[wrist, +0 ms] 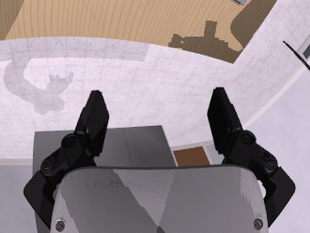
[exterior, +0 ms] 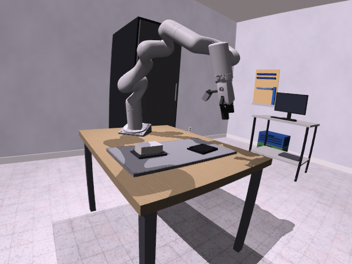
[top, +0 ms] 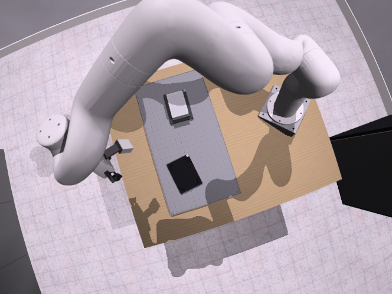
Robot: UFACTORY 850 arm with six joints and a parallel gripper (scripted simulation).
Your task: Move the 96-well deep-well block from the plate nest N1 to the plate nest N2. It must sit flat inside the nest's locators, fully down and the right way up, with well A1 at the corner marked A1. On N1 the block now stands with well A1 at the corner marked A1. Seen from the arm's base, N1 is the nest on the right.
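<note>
My gripper is now 320 mm past the white deep-well block, 220 mm to the left of it and 220 mm above it. Also, from my hand: plate nest N1: 320 mm behind, 250 mm below, 220 mm to the right; then plate nest N2: 250 mm below, 230 mm behind, 120 mm to the left.
</note>
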